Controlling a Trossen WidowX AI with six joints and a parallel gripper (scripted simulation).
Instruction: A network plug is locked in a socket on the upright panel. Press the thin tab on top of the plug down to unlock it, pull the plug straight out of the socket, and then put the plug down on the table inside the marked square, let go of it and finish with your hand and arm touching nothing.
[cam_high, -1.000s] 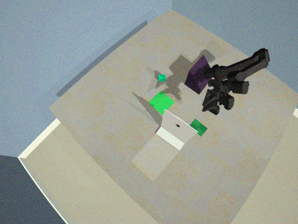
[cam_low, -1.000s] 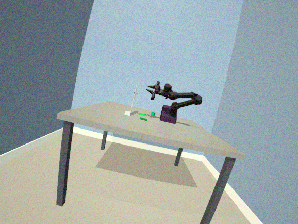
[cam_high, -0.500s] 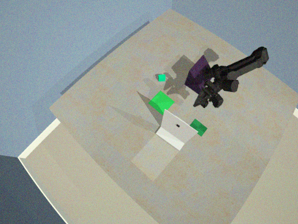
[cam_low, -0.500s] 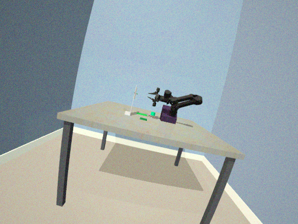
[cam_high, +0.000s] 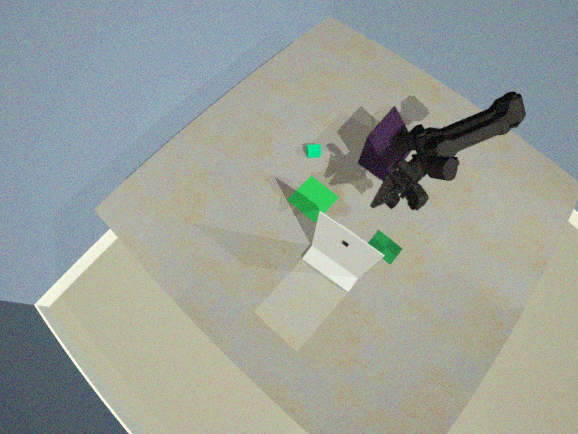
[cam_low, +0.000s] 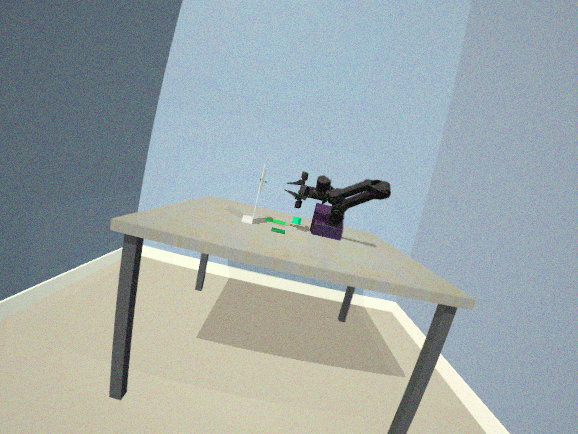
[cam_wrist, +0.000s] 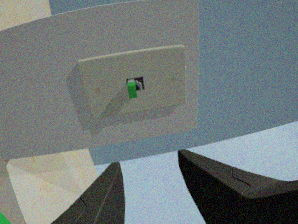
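Now: gripper tip 11 cm short of the green network plug and 2 cm to the right of it. The rest, counted from my gripper tip: upright white panel: 13 cm ahead, 8 cm below, 3 cm to the left; bright green marked square: 22 cm below, 17 cm to the right, 3 cm ahead.
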